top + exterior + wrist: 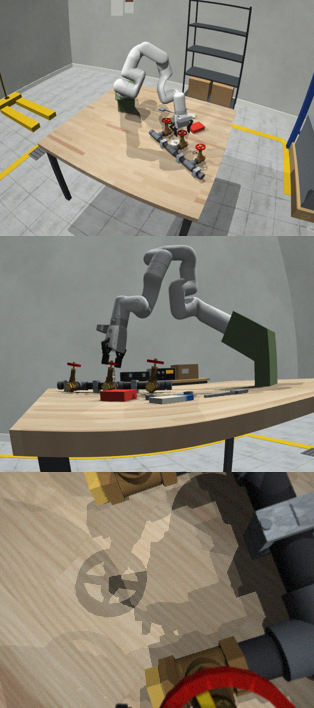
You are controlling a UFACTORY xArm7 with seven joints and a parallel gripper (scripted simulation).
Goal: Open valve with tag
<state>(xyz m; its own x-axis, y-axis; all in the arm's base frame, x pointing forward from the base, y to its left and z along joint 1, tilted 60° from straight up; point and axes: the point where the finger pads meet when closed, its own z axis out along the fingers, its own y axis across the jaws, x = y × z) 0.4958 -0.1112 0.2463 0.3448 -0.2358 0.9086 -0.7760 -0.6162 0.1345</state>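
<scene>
My gripper is now 50 mm past the white tag, 40 mm to the right of it and 120 mm above it. Also, from my hand: red block 110 mm ahead, 240 mm to the left, 110 mm below; then grey wrench 160 mm behind, 470 mm to the left, 120 mm below; then blue flat tool 40 mm ahead, 420 mm to the left, 120 mm below.
</scene>
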